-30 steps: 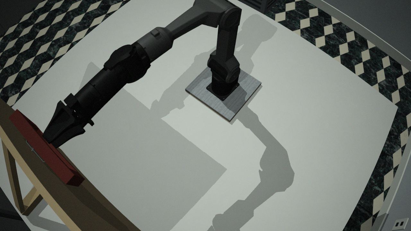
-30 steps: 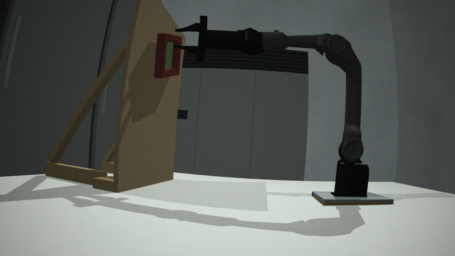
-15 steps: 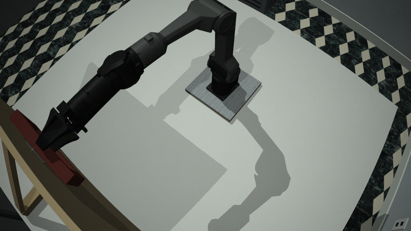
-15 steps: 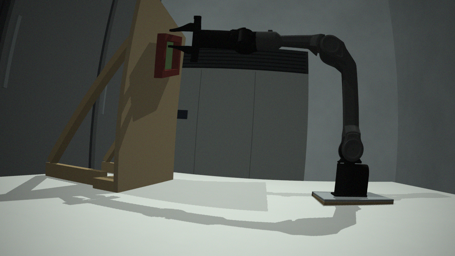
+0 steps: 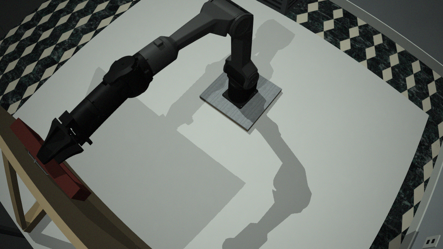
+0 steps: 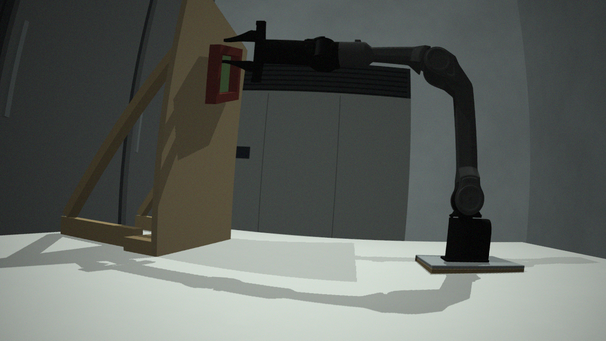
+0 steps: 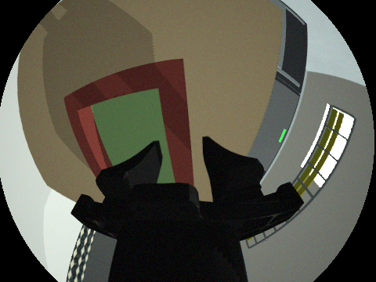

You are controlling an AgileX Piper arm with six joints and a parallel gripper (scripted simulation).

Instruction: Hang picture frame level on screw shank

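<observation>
The picture frame is 10 mm ahead of my hand, 20 mm to the right of it and 50 mm below it. From my hand the other things lie so: upright wooden board: 30 mm ahead, 10 mm to the right, 170 mm below.
</observation>
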